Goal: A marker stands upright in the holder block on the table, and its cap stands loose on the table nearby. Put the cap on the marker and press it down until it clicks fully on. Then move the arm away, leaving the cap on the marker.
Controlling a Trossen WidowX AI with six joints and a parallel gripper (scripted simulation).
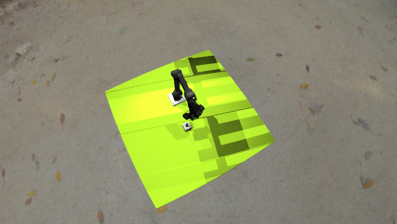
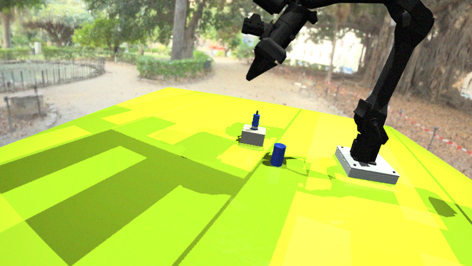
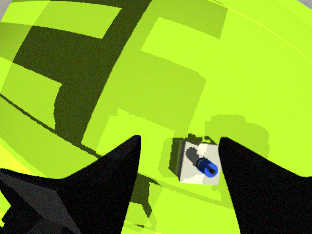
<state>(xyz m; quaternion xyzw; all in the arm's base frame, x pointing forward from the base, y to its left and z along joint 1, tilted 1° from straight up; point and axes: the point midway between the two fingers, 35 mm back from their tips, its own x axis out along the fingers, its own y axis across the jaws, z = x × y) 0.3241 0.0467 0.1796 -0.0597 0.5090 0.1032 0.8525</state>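
Now: the marker cap 110 mm behind my gripper tip, 50 mm to the left of it and 150 mm below it. The rest, counted from my gripper tip: holder block (30 mm behind, 60 mm to the right, 160 mm below).
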